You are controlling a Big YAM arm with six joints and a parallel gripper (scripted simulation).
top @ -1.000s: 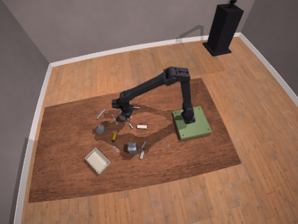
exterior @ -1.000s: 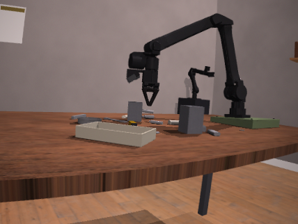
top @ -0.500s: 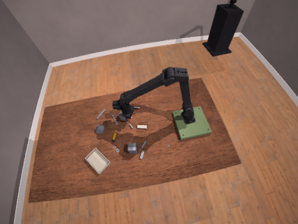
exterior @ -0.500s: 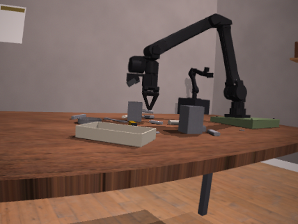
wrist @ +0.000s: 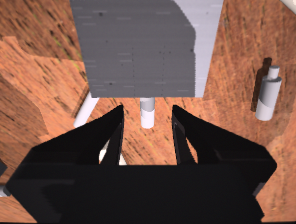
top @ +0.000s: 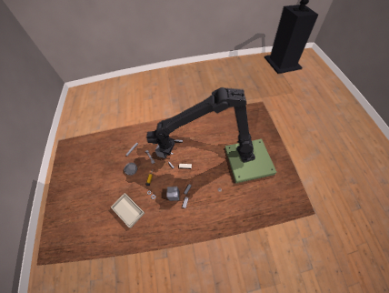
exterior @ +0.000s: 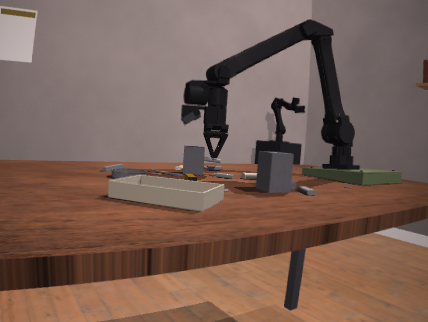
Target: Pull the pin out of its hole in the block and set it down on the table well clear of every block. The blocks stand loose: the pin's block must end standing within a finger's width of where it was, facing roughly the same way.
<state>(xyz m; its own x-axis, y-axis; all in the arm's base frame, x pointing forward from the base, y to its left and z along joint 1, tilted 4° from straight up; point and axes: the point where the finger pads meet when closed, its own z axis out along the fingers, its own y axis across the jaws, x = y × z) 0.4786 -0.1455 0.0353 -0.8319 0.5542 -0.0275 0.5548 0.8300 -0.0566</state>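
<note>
Right now my hand is 1 cm to the left of the light grey pin, 1 cm short of it and 1 cm above it. From my hand the other things lie so: white cylinder 11 cm to the left, 8 cm behind, 5 cm below; then grey block 28 cm to the left, 3 cm ahead, 1 cm below; then yellow-handled tool 17 cm ahead, 12 cm to the left, 5 cm below.
</note>
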